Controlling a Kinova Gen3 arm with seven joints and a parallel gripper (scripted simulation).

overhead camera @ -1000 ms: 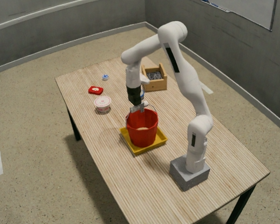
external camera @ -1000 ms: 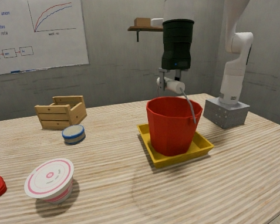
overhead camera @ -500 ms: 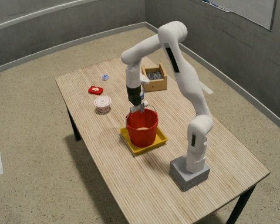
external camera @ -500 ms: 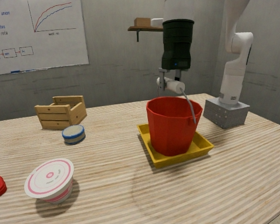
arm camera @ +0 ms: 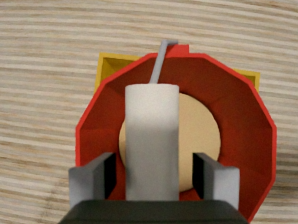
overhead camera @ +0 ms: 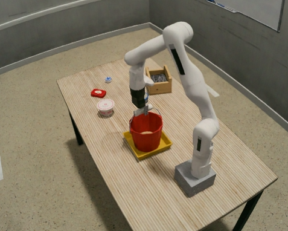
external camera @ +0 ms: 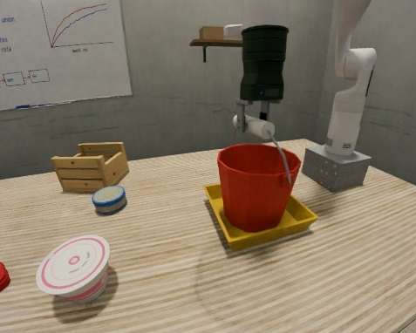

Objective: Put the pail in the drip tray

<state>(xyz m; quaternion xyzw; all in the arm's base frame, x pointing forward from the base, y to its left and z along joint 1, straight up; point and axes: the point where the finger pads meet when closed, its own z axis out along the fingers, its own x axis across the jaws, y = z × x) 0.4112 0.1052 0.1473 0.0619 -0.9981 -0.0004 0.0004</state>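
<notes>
The pail handle is 1 cm behind my hand and 4 cm below it. The rest, counted from my hand: yellow drip tray (2 cm behind, 23 cm below); red pail (1 cm behind, 10 cm below); blue-rimmed round tin (37 cm ahead, 15 cm to the right, 23 cm below).
</notes>
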